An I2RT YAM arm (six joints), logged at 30 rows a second.
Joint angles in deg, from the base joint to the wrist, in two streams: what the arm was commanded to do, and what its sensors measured. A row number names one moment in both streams.
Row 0, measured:
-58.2 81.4 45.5 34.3 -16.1 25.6
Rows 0 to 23, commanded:
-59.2 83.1 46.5 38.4 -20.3 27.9
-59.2 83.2 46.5 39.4 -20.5 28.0
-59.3 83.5 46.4 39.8 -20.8 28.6
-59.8 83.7 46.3 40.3 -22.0 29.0
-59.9 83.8 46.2 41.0 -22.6 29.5
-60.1 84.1 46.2 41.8 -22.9 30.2
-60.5 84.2 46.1 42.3 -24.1 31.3
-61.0 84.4 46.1 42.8 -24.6 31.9
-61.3 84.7 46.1 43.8 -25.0 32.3
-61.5 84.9 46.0 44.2 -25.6 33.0
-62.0 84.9 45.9 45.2 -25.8 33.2
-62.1 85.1 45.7 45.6 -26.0 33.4
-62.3 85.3 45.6 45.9 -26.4 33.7
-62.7 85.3 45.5 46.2 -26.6 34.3
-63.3 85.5 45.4 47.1 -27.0 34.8
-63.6 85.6 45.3 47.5 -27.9 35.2
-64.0 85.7 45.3 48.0 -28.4 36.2
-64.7 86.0 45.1 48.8 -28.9 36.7
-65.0 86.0 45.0 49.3 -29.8 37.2
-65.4 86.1 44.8 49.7 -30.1 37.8
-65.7 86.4 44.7 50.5 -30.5 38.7
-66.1 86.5 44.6 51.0 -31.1 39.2
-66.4 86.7 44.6 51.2 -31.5 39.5
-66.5 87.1 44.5 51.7 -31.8 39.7
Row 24, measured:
-65.2 85.9 45.5 46.4 -27.6 36.7
